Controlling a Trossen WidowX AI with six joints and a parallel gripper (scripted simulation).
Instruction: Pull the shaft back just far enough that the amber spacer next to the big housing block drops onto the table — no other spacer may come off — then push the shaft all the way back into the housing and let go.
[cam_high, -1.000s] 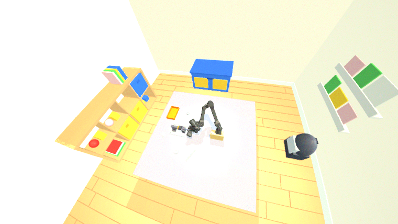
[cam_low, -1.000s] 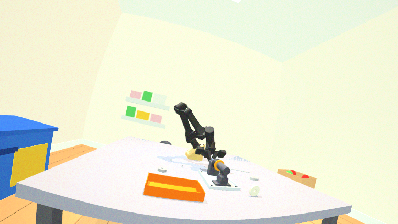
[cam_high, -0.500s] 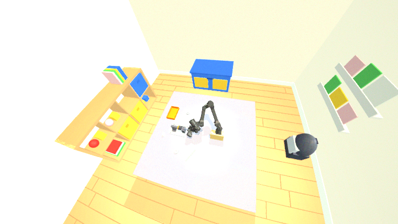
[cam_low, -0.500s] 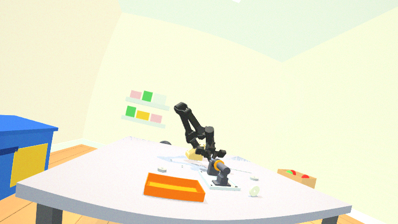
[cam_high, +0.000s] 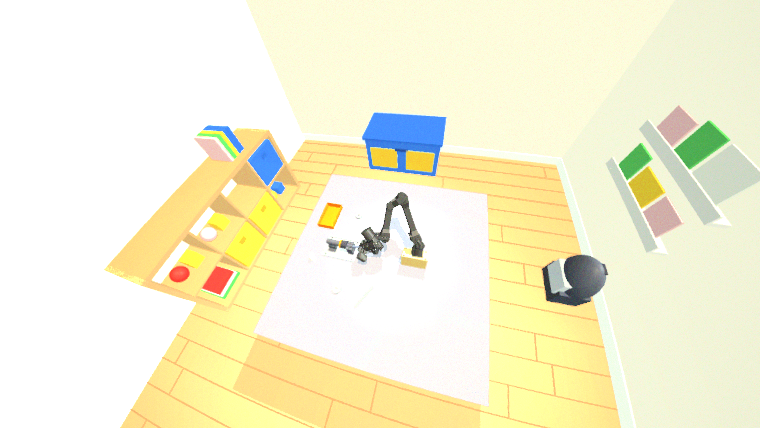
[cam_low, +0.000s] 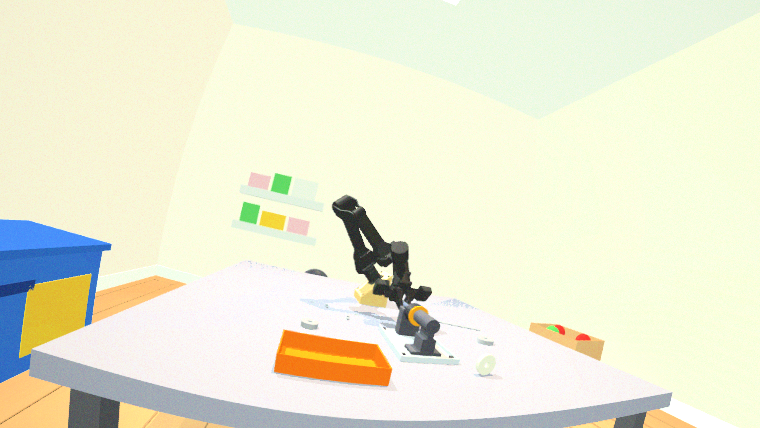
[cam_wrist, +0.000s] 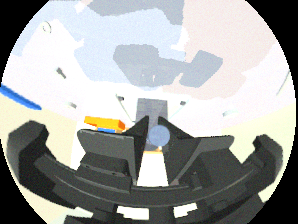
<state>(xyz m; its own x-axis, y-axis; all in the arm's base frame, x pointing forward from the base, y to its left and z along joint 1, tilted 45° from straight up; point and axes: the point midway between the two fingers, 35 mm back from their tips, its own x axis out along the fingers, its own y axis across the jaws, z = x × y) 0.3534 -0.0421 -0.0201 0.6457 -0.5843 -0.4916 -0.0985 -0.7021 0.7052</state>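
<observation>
Now: the amber spacer 11 cm ahead of my gripper tip, 1 cm to the right of it and 2 cm above it. The rest, counted from my gripper tip: orange tray 28 cm ahead, 26 cm to the right, 5 cm below; grey shaft fixture 14 cm ahead, 1 cm to the right, 1 cm below.
</observation>
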